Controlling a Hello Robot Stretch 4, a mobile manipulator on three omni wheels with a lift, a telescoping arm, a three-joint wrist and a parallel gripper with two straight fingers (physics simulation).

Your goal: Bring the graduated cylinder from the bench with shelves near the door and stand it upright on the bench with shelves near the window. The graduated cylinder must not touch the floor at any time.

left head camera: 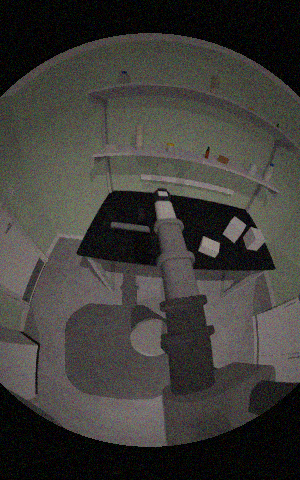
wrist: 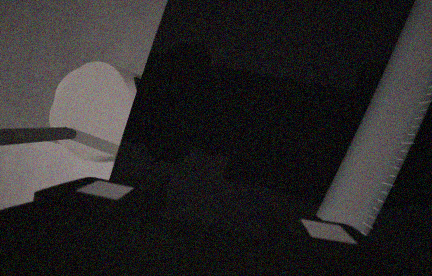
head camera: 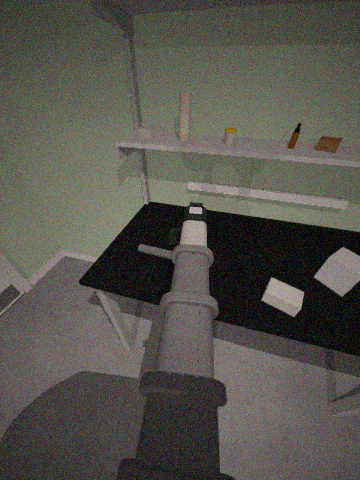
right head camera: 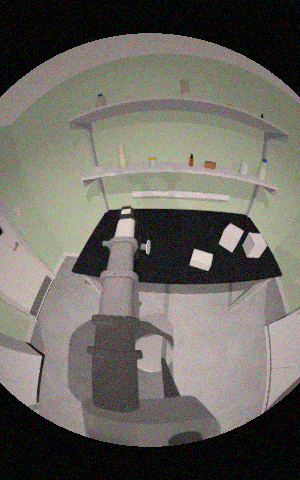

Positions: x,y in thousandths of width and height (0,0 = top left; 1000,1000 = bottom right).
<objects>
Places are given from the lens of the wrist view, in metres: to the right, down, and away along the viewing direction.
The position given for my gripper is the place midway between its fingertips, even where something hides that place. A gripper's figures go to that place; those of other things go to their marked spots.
my gripper (wrist: 503,726): 0.00, 0.04, 0.17
graduated cylinder (wrist: 841,658): 0.11, 0.03, 0.19
</objects>
